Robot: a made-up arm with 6 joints. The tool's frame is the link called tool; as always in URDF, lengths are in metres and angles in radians. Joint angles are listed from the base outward. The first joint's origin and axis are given. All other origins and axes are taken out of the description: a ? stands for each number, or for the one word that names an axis. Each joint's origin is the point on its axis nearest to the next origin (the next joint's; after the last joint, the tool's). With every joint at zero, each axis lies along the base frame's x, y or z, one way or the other. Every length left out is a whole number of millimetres.
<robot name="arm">
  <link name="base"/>
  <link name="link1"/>
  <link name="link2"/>
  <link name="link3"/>
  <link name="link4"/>
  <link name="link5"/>
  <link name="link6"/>
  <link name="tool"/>
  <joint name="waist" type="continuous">
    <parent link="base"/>
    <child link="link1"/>
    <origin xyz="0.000 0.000 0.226"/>
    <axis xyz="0 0 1"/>
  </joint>
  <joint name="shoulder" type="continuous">
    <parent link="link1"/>
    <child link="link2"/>
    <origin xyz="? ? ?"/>
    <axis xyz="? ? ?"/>
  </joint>
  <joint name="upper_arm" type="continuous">
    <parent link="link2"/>
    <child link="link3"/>
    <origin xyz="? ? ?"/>
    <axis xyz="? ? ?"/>
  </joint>
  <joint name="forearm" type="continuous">
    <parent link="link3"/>
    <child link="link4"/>
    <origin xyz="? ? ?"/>
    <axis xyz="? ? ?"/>
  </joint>
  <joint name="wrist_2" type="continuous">
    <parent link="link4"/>
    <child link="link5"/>
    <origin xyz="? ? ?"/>
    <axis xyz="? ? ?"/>
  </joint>
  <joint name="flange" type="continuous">
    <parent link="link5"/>
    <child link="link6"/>
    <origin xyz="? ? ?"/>
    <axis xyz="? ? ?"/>
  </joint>
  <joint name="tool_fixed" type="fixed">
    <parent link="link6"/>
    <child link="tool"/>
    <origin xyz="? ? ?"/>
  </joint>
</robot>
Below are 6 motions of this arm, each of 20 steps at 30 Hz.
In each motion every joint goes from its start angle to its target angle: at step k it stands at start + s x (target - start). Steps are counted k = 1, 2, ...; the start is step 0. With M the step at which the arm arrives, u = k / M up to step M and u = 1 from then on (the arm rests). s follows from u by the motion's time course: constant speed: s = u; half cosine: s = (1 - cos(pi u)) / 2; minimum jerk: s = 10 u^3 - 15 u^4 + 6 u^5.
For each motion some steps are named. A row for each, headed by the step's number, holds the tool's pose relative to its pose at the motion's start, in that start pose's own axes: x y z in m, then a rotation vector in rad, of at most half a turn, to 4 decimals.
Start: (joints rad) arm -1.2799 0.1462 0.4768 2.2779 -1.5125 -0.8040
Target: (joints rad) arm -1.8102 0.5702 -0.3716 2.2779 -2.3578 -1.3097
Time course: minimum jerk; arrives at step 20
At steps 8, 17, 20:
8: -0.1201 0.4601 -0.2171 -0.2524 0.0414 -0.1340
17: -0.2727 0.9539 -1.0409 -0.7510 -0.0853 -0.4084
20: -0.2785 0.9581 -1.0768 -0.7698 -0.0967 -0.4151

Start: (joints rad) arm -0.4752 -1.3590 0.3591 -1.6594 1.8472 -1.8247
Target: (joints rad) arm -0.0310 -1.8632 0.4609 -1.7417 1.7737 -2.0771
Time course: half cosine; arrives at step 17
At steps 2, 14, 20:
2: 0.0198 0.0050 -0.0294 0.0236 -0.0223 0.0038
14: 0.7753 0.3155 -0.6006 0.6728 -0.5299 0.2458
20: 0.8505 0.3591 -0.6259 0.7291 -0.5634 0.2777

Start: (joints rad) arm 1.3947 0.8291 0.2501 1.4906 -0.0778 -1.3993
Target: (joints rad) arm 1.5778 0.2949 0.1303 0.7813 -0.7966 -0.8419
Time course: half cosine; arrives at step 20
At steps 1, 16, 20:
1: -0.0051 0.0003 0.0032 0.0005 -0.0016 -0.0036
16: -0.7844 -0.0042 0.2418 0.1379 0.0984 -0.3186
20: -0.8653 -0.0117 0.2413 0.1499 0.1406 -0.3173

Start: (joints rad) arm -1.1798 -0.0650 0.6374 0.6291 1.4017 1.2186
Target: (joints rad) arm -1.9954 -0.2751 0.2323 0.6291 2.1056 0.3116
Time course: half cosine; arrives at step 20
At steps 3, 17, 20:
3: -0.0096 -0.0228 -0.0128 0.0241 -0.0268 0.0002
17: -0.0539 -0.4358 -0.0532 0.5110 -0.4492 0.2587
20: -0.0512 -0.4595 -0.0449 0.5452 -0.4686 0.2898

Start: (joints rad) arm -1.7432 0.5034 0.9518 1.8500 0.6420 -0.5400
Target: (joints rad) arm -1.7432 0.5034 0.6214 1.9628 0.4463 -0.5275
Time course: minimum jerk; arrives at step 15
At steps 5, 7, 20:
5: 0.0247 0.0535 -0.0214 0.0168 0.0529 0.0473
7: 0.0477 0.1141 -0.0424 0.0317 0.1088 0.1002
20: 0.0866 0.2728 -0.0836 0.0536 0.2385 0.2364

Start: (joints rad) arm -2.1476 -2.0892 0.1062 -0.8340 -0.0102 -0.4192
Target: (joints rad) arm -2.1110 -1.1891 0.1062 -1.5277 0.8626 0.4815
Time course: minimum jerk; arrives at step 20
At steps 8, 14, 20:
8: 0.2875 -0.3316 -0.1356 -0.0870 -0.1781 -0.2218
14: 0.5098 -0.9607 -0.4141 -0.3935 -0.3938 -0.8399
20: 0.5148 -1.1620 -0.5101 -0.5289 -0.4122 -1.0867

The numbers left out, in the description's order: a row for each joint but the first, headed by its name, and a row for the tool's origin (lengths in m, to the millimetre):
shoulder: xyz 0.000 0.000 0.000, axis 0 1 0
upper_arm: xyz 0.000 0.000 1.379, axis 0 -1 0
forearm: xyz 0.845 0.000 0.000, axis -1 0 0
wrist_2: xyz 0.000 -0.247 0.000, axis 0 -1 0
flange: xyz 0.000 0.000 0.000, axis -1 0 0
tool: xyz 0.000 0.000 0.000

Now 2 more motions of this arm.
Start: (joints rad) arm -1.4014 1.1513 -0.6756 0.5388 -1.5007 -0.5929
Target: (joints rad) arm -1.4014 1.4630 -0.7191 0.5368 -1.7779 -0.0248
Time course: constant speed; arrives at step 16
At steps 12, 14, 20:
12: 0.0680 0.1761 0.2095 -0.5565 0.4091 -0.1668
14: 0.0844 0.2065 0.2404 -0.6465 0.4850 -0.1809
20: 0.1022 0.2371 0.2701 -0.7352 0.5630 -0.1910

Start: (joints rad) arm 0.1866 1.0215 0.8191 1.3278 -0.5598 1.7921
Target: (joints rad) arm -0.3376 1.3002 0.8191 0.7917 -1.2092 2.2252
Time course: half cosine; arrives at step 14
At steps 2, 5, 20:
2: 0.0461 0.0437 0.0227 0.0016 -0.0364 0.0533
5: 0.2421 0.2673 0.1429 0.0100 -0.2281 0.2928
20: 0.5795 1.0611 0.6387 0.0997 -1.0076 0.8369

